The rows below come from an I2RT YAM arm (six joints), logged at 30 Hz.
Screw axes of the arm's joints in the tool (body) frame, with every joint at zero. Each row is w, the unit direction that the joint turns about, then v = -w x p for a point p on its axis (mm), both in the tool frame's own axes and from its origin. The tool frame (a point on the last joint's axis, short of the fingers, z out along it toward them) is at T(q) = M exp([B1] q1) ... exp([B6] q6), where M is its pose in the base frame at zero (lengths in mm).
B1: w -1 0 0 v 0 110.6 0
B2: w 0 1 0 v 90.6 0 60
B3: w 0 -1 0 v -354.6 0 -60
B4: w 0 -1 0 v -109.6 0 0
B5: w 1 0 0 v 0 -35.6 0
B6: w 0 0 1 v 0 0 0
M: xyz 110.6 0 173.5 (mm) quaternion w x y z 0.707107 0 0.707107 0
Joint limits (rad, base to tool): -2.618..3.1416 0..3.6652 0..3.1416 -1.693..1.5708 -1.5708..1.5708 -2.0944..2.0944
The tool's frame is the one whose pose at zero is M.
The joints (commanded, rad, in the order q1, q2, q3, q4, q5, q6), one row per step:
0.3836, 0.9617, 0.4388, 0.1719, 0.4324, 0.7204
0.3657, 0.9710, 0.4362, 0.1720, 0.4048, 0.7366
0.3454, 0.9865, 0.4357, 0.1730, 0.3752, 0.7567
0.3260, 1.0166, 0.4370, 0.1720, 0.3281, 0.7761
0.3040, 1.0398, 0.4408, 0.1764, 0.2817, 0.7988
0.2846, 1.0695, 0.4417, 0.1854, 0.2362, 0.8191
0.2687, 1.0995, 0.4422, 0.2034, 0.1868, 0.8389
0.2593, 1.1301, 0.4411, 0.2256, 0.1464, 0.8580
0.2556, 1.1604, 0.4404, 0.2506, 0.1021, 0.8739
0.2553, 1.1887, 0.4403, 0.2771, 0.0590, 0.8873
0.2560, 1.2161, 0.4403, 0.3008, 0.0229, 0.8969
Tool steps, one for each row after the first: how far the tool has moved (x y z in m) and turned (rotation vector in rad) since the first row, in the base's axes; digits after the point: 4 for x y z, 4 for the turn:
0.0018, -0.0024, -0.0028, 0.0200, 0.0135, 0.0028
0.0046, -0.0049, -0.0060, 0.0437, 0.0301, 0.0033
0.0087, -0.0063, -0.0118, 0.0688, 0.0637, 0.0201
0.0127, -0.0084, -0.0149, 0.1027, 0.0835, 0.0323
0.0168, -0.0100, -0.0199, 0.1336, 0.1084, 0.0460
0.0210, -0.0108, -0.0244, 0.1683, 0.1266, 0.0669
0.0246, -0.0106, -0.0291, 0.1995, 0.1423, 0.0861
0.0280, -0.0090, -0.0335, 0.2299, 0.1564, 0.1159
0.0310, -0.0067, -0.0371, 0.2581, 0.1671, 0.1492
0.0337, -0.0045, -0.0409, 0.2798, 0.1787, 0.1782

